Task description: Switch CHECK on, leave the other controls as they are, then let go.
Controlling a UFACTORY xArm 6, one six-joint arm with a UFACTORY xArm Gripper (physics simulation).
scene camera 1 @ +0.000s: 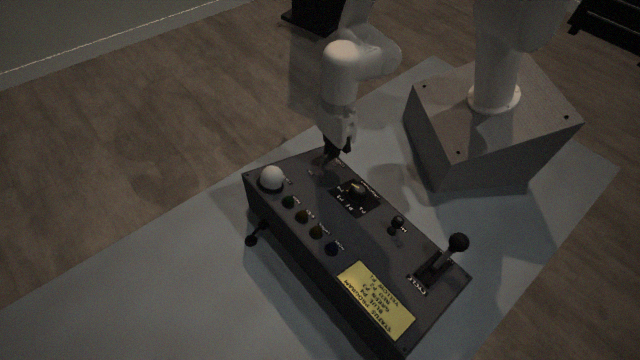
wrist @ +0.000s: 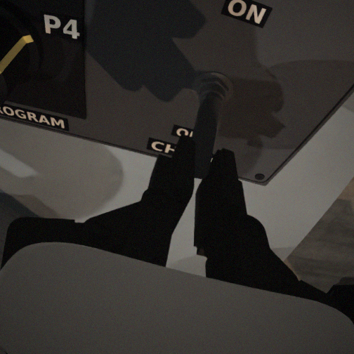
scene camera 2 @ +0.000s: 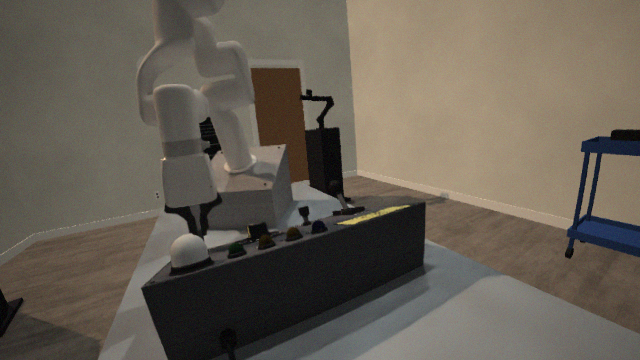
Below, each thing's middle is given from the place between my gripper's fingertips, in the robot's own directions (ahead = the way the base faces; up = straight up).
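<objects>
I find my hand 10 mm above the check toggle (wrist: 204, 131) and 10 mm short of it. Going by their middles, of the things named here the toggle is the nearest to my hand. The control box (scene camera 2: 234, 294) is 20 mm below my hand, 150 mm ahead of it and 150 mm to the left of it.
</objects>
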